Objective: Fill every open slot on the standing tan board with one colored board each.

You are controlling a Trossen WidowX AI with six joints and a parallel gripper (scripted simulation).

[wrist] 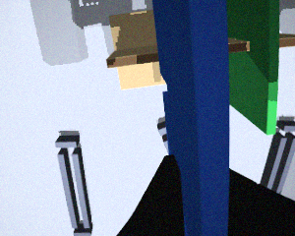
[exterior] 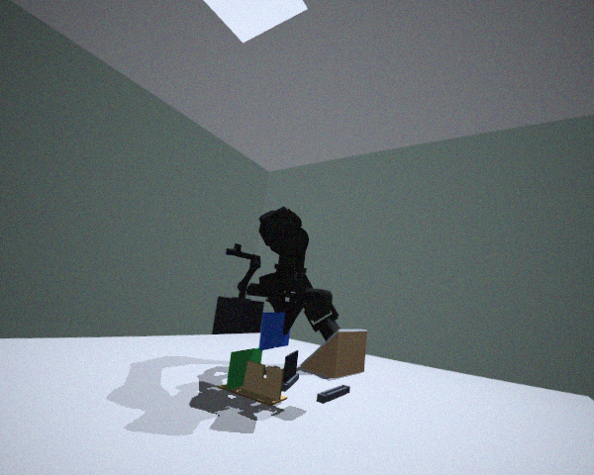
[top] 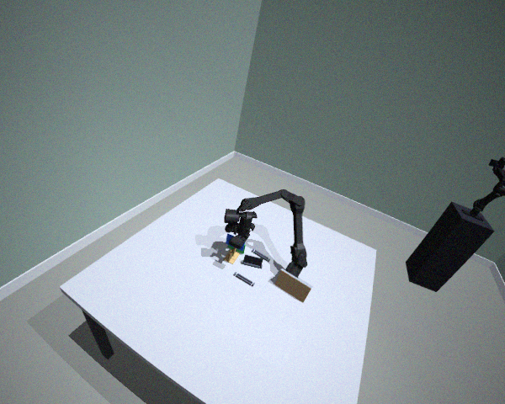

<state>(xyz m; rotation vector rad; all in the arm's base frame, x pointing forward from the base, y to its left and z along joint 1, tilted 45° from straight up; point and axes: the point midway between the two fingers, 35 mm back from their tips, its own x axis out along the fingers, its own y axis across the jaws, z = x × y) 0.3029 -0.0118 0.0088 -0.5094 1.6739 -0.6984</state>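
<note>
Now: the tan board 3 cm ahead of my gripper tip, 4 cm to the right of it and 10 cm below it. The rest, counted from my gripper tip: black board: 9 cm behind, 2 cm to the right, 9 cm below; blue board: 3 cm ahead; green board: 3 cm ahead, 6 cm to the right, 8 cm below.
</note>
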